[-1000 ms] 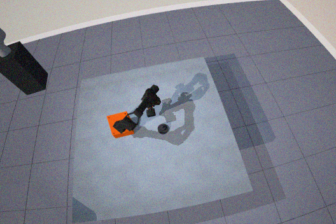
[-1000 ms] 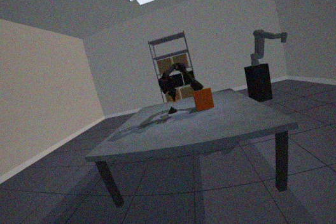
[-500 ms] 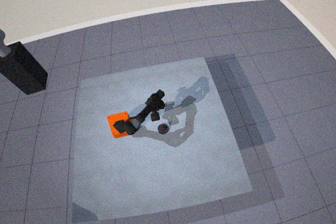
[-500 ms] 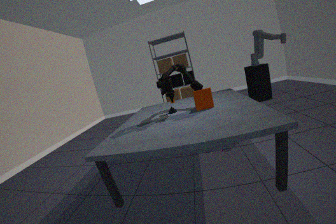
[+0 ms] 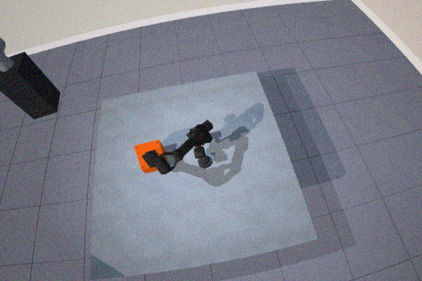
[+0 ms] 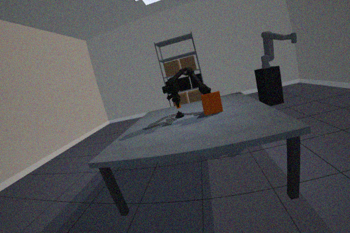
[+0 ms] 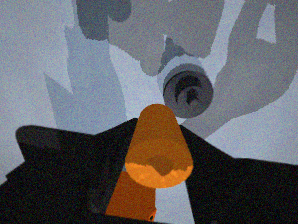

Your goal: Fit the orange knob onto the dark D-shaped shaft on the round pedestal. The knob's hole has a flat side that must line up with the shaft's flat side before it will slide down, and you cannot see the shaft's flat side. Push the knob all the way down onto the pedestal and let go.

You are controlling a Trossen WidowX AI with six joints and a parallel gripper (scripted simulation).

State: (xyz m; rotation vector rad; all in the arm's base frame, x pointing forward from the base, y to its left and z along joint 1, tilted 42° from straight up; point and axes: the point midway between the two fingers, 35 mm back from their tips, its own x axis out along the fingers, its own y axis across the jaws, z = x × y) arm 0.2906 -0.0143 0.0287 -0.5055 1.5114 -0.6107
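My gripper tip is now 80 mm above the dark round pedestal, 50 mm to the left of it and 10 mm short of it. Also, from my gripper tip: orange knob (20 mm above).
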